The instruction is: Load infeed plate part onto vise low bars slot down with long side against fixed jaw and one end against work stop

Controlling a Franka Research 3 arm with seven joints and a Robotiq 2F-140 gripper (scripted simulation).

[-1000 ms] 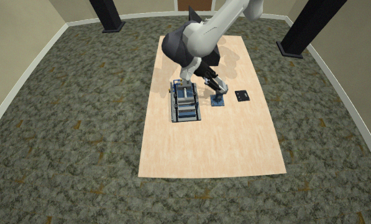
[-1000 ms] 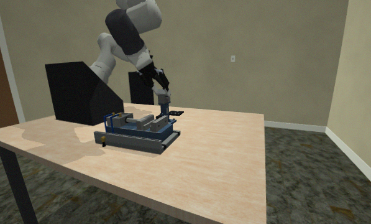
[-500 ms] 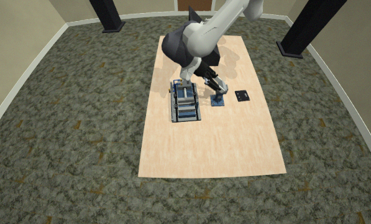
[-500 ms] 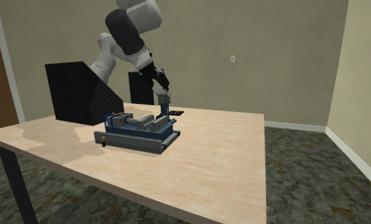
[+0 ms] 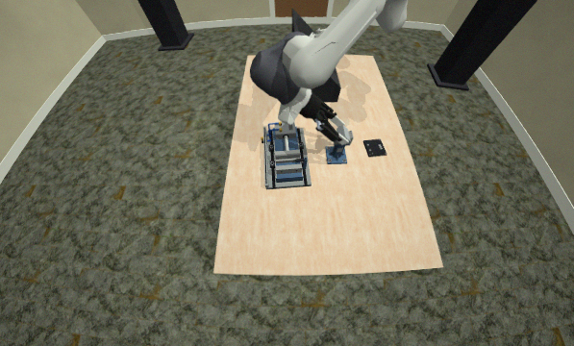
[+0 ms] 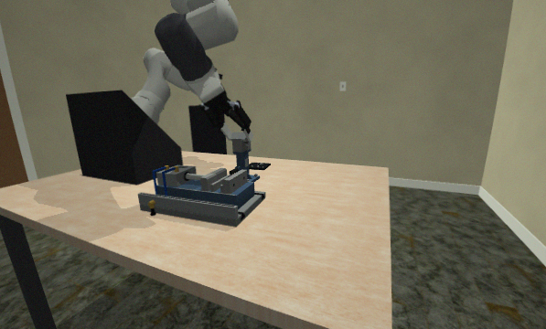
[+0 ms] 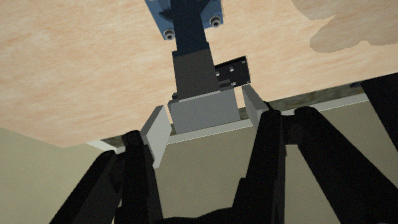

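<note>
Now: hand 1 cm to the right of the grey part and 3 cm above it. Also, from my hand: cylinder rod (1 cm ahead, 20 cm to the right, 10 cm below); work stop (9 cm ahead, 14 cm to the right, 9 cm below); moving jaw (6 cm ahead, 19 cm to the right, 10 cm below).
</note>
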